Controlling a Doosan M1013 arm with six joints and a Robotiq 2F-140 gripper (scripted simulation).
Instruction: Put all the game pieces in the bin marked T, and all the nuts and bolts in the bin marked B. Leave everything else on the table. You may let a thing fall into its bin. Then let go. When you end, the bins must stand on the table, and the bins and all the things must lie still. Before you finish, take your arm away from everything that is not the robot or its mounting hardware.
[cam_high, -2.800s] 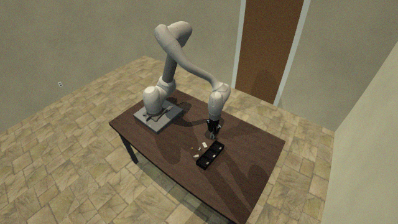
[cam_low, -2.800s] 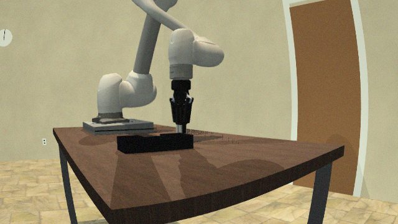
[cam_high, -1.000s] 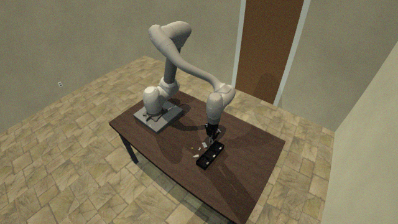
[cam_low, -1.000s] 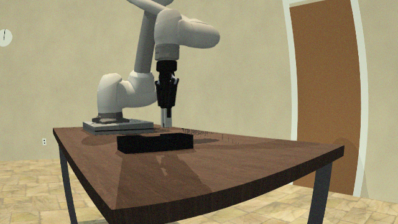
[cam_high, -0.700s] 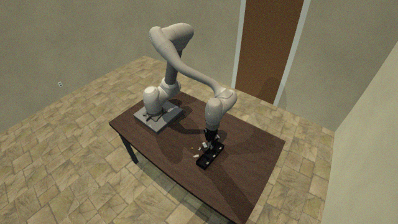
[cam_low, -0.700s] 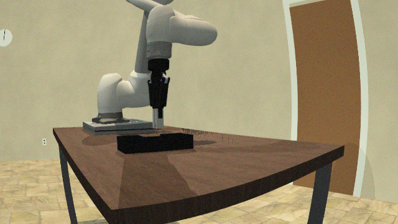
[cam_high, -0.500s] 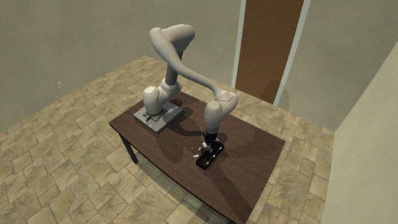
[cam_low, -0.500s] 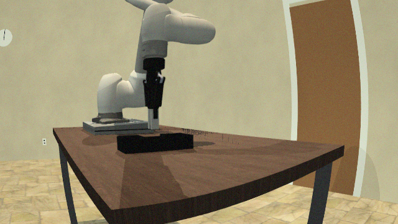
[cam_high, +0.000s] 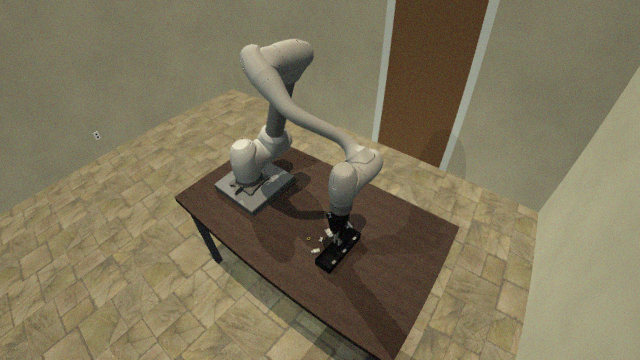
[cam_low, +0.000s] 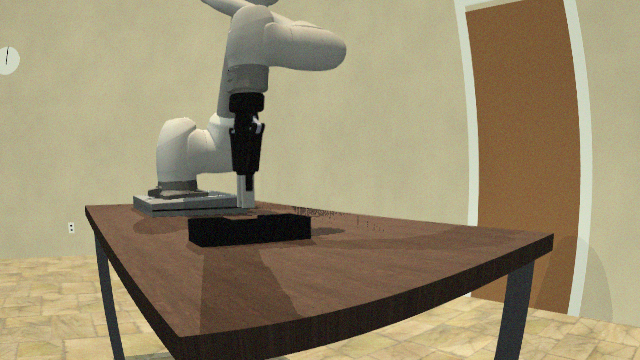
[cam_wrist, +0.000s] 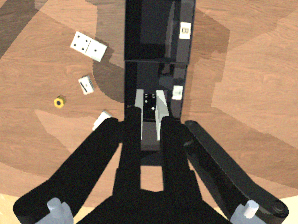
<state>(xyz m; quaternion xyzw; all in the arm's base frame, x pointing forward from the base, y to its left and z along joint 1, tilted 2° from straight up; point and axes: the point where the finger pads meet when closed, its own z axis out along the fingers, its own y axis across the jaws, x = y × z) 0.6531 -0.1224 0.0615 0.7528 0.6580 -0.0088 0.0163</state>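
My gripper is now 80 mm above the black bin and 10 mm short of it. Also, from my hand: white domino (100 mm below, 90 mm behind, 70 mm to the left); gold ring-shaped nut (150 mm behind, 100 mm below, 10 mm to the right); dark piece (30 mm below).
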